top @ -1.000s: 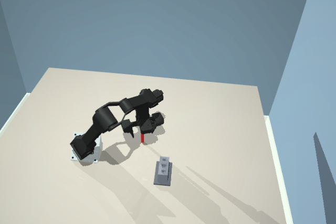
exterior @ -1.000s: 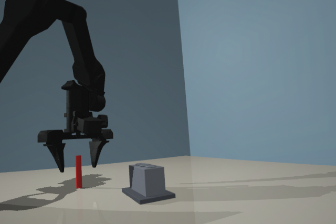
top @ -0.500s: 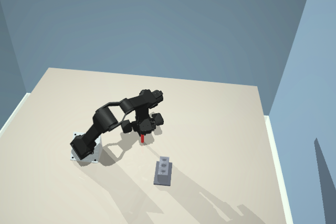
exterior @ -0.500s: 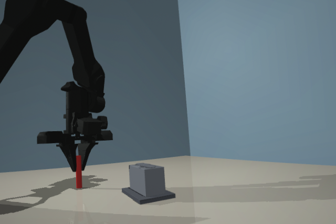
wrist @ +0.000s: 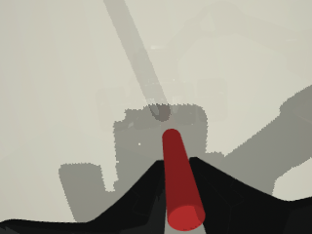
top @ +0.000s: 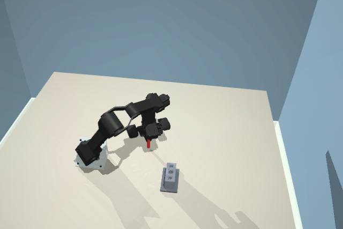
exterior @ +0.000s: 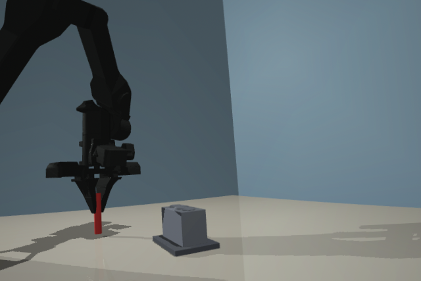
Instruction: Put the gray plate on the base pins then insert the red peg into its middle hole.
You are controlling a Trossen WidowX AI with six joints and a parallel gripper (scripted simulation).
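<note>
Now: the gray plate 180 mm to the right of my gripper tip and 100 mm ahead of it. From my gripper tip the other things lie so: dark base 180 mm to the right, 100 mm ahead, 40 mm below; red peg right at my gripper tip.
</note>
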